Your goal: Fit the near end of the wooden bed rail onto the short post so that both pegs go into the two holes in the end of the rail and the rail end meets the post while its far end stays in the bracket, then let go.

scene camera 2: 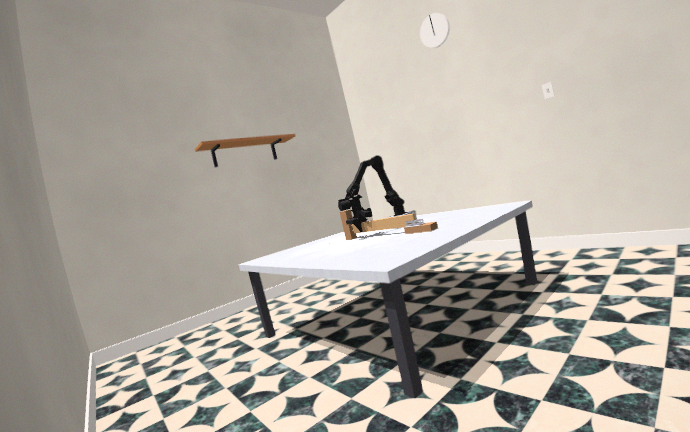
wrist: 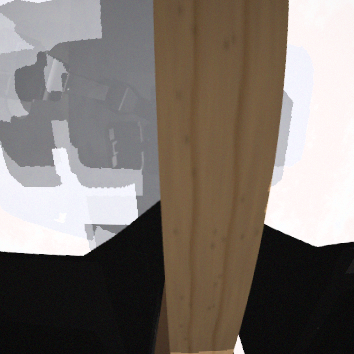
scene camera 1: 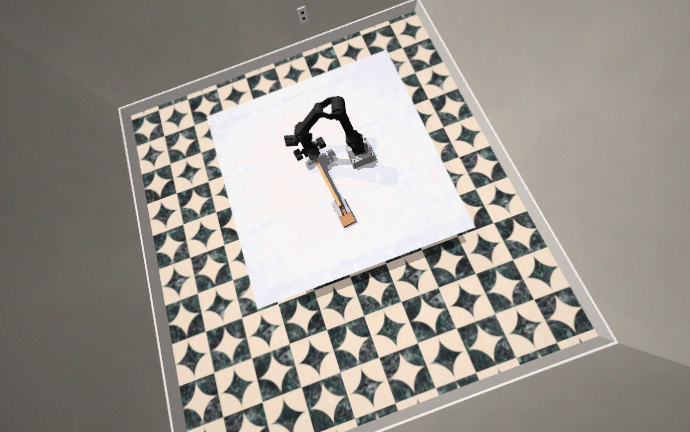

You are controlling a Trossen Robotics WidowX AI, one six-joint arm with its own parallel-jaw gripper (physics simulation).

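Places are measured from the arm's base along level axes (x ahead, y left, z up), in metres.
Pixels of known places: gripper, fingertip midpoint: (scene camera 2: pixel 362 232); arm's base, link origin: (scene camera 2: pixel 400 214) (scene camera 1: pixel 358 149).
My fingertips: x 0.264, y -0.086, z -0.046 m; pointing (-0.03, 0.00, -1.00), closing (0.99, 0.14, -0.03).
Note:
Ahead of a thing's pixels: the offset from my fingertips to its middle. Level surfaces: height alone.
The wooden bed rail @[dz +0.030, dx -0.021, dy +0.154 m] (scene camera 1: pixel 329 186) (scene camera 2: pixel 391 222) is a long tan board; its far end is at the grey bracket (scene camera 2: pixel 415 222) beside an orange-brown block @[dz -0.016, dx -0.056, dy +0.398 m] (scene camera 1: pixel 347 219) (scene camera 2: pixel 421 227). The short post (scene camera 2: pixel 346 223) stands upright at the rail's near end in scene camera 2; the arm covers it in scene camera 1. My gripper (scene camera 1: pixel 316 158) (scene camera 2: pixel 361 226) (wrist: pixel 187 206) is shut on the rail near that end, close beside the post. Brown wood (wrist: pixel 220 150) fills the middle of the wrist view between the black fingers. The pegs, holes and joint are hidden.
The arm's base (scene camera 1: pixel 362 154) stands on the white table @[dz -0.034 m] (scene camera 1: pixel 407 193) (scene camera 2: pixel 315 259), to the right of the gripper in scene camera 1. The arm arches over to the post end. A wooden wall shelf (scene camera 2: pixel 244 141) hangs well away from the table.

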